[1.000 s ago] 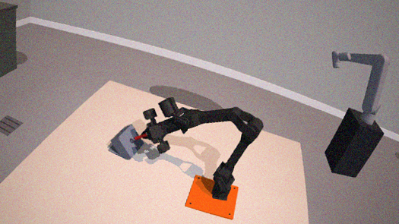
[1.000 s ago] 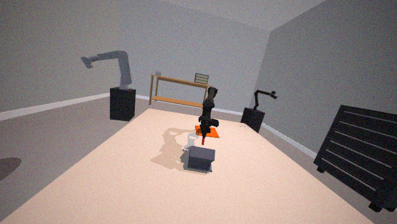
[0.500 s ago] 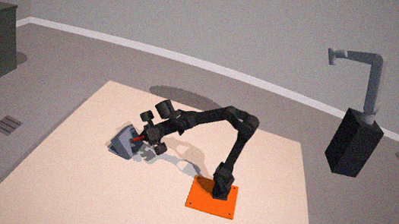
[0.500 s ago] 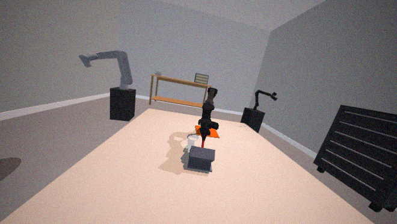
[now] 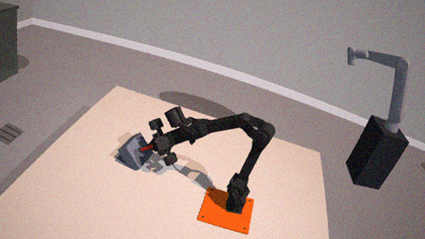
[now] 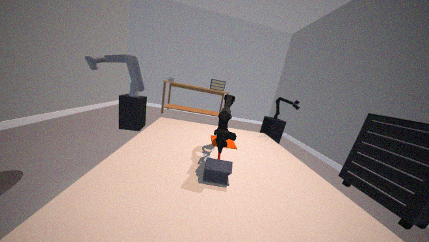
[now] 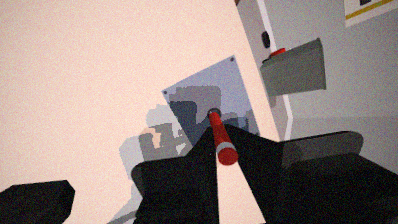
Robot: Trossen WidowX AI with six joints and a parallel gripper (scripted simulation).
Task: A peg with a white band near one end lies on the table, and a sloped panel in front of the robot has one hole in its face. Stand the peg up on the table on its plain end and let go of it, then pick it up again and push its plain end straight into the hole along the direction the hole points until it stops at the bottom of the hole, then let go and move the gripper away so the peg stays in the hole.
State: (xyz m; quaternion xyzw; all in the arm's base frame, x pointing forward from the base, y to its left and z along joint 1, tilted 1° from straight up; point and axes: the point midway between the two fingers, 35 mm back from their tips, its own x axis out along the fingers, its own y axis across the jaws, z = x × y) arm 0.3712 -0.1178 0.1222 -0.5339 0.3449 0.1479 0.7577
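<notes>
The grey sloped panel is 50 mm below my gripper tip, 50 mm ahead of it and 10 mm to the right of it. From my gripper tip the other things lie so: red peg (10 mm behind, 10 mm above).
</notes>
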